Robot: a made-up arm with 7 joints.
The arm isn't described. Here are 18 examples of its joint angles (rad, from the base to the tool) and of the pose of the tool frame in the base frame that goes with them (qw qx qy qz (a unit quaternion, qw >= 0); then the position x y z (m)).
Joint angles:
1: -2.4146 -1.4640 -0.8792 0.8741 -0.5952 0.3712 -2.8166
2: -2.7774 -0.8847 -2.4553 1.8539 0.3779 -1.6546 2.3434
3: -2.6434 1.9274 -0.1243 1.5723 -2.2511 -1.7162 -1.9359
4: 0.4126 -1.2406 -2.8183 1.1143 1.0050 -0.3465 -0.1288
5: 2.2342 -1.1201 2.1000 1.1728 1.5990 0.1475 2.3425
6: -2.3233 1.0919 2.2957 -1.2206 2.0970 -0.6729 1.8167
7: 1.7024 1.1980 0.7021 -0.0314 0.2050 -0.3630 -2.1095
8: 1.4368 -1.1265 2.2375 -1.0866 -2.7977 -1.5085 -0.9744
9: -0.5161 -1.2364 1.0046 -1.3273 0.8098 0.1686 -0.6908
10: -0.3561 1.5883 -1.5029 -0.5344 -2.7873 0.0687 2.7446
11: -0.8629 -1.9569 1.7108 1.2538 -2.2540 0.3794 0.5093
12: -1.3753 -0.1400 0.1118 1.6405 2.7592 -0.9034 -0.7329
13: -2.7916 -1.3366 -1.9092 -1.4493 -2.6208 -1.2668 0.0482
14: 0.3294 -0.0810 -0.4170 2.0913 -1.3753 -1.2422 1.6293
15: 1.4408 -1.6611 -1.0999 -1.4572 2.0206 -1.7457 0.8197
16: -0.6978 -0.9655 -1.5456 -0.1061 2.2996 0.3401 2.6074
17: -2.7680 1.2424 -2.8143 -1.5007 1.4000 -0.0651 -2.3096
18: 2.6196 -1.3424 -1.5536 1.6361 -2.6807 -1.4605 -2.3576
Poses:
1: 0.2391 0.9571 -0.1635 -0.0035 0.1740 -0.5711 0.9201
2: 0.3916 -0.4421 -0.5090 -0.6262 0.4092 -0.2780 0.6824
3: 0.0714 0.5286 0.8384 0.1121 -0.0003 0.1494 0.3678
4: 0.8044 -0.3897 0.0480 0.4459 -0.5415 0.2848 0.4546
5: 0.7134 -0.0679 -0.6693 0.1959 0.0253 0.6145 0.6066
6: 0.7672 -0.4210 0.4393 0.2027 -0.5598 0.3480 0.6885
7: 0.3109 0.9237 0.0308 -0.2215 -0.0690 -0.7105 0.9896
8: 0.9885 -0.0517 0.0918 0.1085 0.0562 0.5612 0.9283
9: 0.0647 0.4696 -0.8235 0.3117 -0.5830 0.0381 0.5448
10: 0.0257 0.7865 0.6170 0.0058 0.7767 0.0488 0.6396
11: 0.1333 -0.5227 -0.0628 -0.8397 0.1044 -0.5784 0.4048
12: 0.9170 -0.3526 -0.1528 0.1068 0.0591 0.3240 0.8193
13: 0.2606 0.7286 0.5680 0.2803 0.5414 0.0118 0.9452
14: 0.2154 0.4789 0.0882 -0.8465 0.2927 -0.1866 0.8837
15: 0.5540 -0.0369 0.6335 -0.5388 -0.1349 0.4026 0.3850
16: 0.0383 0.3860 -0.4193 -0.8208 -0.4106 -0.4074 1.1275
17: 0.5883 -0.2583 -0.6291 0.4376 -0.4063 0.3070 0.4023
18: 0.4789 0.3932 -0.0950 0.7791 0.2016 -0.2191 0.7570
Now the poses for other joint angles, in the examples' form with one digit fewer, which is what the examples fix.
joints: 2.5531 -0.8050 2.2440 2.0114 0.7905 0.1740 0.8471
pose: 0.828 -0.496 0.260 0.015 0.036 0.395 0.532
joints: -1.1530 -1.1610 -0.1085 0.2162 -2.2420 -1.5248 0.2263
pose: 0.497 -0.111 -0.523 -0.684 -0.001 -0.415 1.050
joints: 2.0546 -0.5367 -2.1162 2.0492 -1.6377 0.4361 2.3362
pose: 0.615 -0.126 0.469 -0.621 0.407 0.087 0.628
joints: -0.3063 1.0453 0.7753 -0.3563 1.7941 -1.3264 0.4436
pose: 0.662 -0.347 -0.663 0.026 0.535 0.290 0.874
